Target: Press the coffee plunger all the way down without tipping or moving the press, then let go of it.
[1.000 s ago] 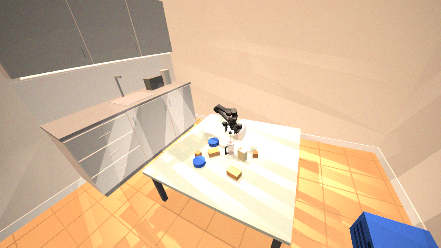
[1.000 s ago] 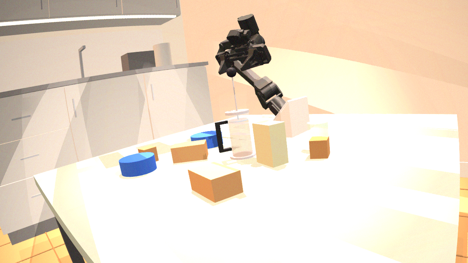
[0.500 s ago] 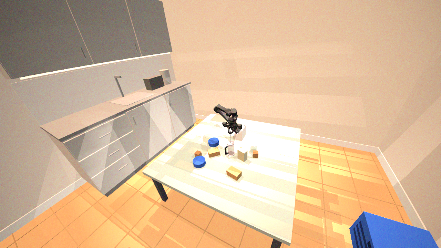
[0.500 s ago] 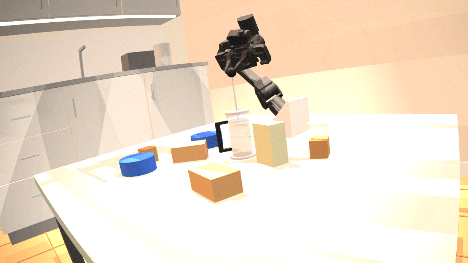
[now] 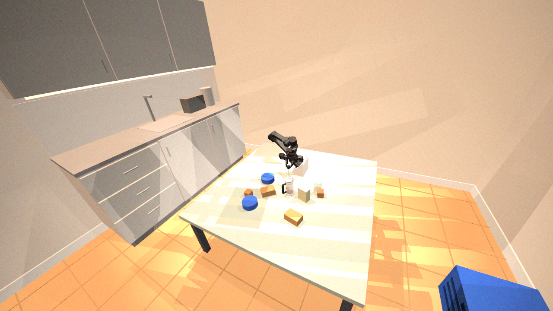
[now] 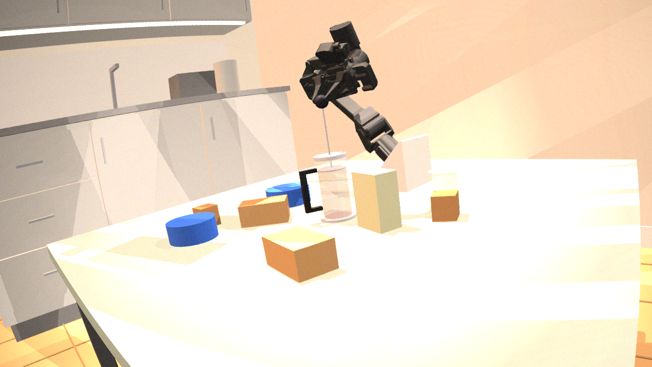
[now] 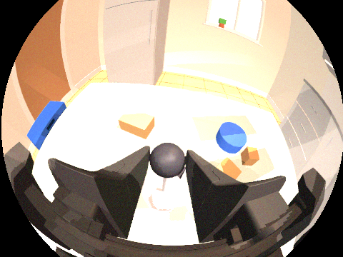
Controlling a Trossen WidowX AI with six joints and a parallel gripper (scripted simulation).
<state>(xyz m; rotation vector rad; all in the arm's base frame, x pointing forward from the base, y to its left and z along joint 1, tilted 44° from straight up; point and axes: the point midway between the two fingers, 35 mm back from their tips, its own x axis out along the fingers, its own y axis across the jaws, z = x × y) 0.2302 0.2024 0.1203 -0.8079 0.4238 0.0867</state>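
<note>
My gripper tip is now 13 cm above the glass coffee press, 1 cm to the left of it and 1 cm short of it. Round my gripper tip: cream block: 20 cm below, 13 cm to the left.
</note>
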